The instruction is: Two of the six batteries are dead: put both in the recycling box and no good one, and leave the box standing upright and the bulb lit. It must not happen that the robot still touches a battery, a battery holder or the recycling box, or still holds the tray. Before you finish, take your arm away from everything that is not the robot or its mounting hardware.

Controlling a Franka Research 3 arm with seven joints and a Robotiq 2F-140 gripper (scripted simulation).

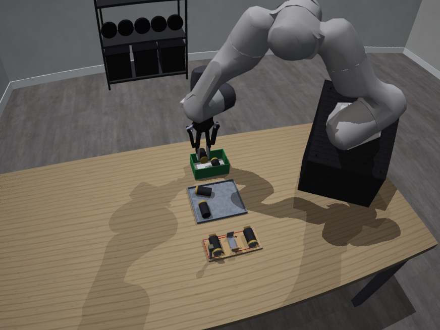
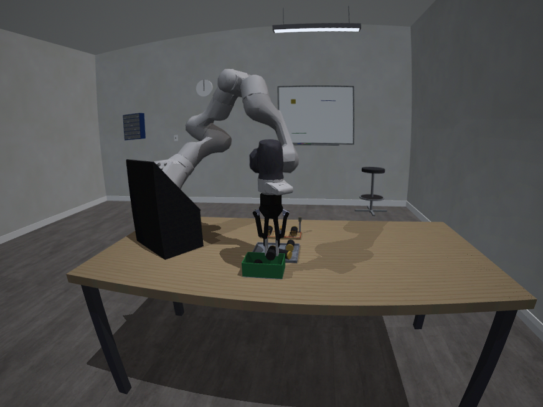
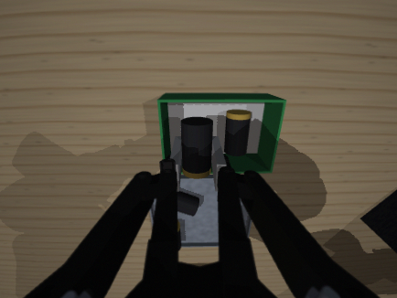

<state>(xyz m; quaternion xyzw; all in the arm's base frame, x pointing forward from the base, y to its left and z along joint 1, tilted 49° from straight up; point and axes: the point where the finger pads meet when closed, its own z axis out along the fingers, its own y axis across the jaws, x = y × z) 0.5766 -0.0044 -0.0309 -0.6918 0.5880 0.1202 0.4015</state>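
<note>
The green recycling box lies 90 mm below my hand, 30 mm behind it and 10 mm to the right of it. The rest, counted from my hand: grey tray 170 mm to the left, 100 mm below, 60 mm behind; then bulb 430 mm to the left, 50 mm behind, 30 mm below; then wooden holder board 370 mm to the left, 120 mm behind, 100 mm below.
</note>
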